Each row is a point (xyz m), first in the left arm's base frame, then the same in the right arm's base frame.
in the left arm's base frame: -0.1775 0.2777 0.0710
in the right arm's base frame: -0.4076 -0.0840 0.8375
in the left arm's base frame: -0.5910 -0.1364 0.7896
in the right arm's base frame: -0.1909 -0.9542 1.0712
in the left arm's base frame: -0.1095 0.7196 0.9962
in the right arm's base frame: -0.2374 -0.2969 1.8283
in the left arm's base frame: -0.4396 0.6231 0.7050
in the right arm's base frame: -0.5393 -0.4181 1.5164
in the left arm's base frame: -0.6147 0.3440 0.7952
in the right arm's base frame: -0.4746 -0.7274 1.3866
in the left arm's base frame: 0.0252 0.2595 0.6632
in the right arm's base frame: -0.0145 -0.2660 1.2897
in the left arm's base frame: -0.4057 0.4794 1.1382
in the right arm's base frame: -0.2620 -0.6958 1.7519
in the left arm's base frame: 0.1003 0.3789 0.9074
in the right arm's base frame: 0.0705 -0.2819 1.5581
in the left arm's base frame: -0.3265 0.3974 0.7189
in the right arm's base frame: -0.3252 -0.4640 1.3899
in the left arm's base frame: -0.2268 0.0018 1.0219
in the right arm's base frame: 0.0891 -0.7575 1.3690
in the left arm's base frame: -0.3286 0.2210 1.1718
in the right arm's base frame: -0.0480 -0.7932 1.6156
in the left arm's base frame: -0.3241 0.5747 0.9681
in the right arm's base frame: -0.3236 -0.5023 1.6933
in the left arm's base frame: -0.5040 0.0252 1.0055
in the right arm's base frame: -0.1321 -0.9255 1.3470
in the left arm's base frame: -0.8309 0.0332 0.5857
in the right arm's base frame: -0.5413 -0.9237 1.0067
